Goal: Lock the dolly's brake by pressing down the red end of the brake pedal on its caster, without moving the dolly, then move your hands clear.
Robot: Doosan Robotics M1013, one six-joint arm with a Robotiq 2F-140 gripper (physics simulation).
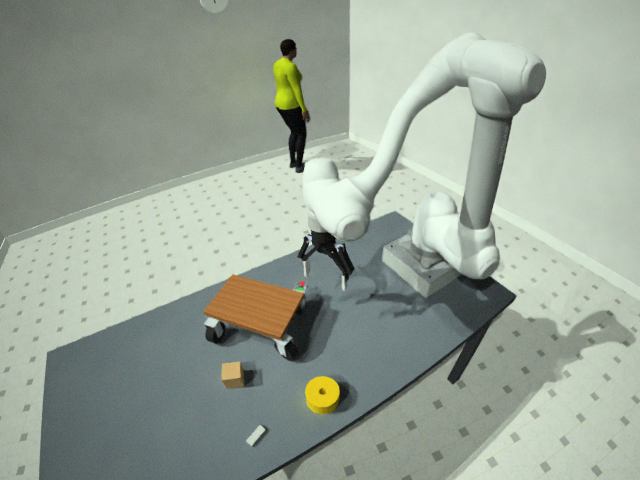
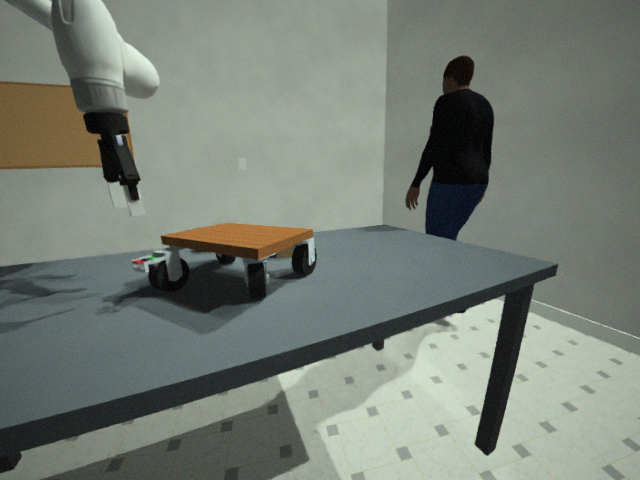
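Pixels of known places: gripper, fingertip midpoint: [image 1: 325, 281] [image 2: 128, 211]; arm's base, link origin: [image 1: 427, 250].
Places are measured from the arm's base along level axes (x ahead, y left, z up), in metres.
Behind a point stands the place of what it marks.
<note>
The dolly [image 1: 255, 305] {x 0.754, y -0.029, z 0.037 m} [image 2: 237, 238] {x 0.754, y -0.116, z 0.037 m} has a wooden deck and stands on its casters on the table. The brake pedal sticks out from one caster at the dolly's robot-side corner; its red end [image 1: 302, 283] {x 0.553, y -0.084, z 0.001 m} [image 2: 138, 261] {x 0.555, y -0.090, z 0.002 m} points outward and its green part [image 1: 299, 289] {x 0.576, y -0.062, z -0.001 m} [image 2: 153, 257] {x 0.575, y -0.063, z 0.000 m} lies closer to the deck. My gripper [image 1: 325, 280] {x 0.511, y 0.031, z 0.095 m} [image 2: 128, 207] {x 0.511, y 0.031, z 0.095 m} is open and empty, fingers pointing down. It hangs above the level of the deck, over the pedal's side of the dolly, and touches neither pedal nor dolly. The pedal's exact tilt is hard to tell.
On the grey table [image 1: 129, 403] {x 1.271, y 0.086, z -0.088 m} [image 2: 361, 289] {x 1.008, y -0.197, z -0.088 m} are an orange-brown cube [image 1: 232, 375] {x 0.907, y 0.159, z -0.028 m}, a yellow ring-shaped disc [image 1: 322, 395] {x 0.684, y 0.339, z -0.031 m} and a small white block [image 1: 255, 435] {x 0.907, y 0.349, z -0.076 m}. One person [image 1: 287, 85] stands beyond the table; another person [image 2: 460, 139] stands behind the table's far end.
</note>
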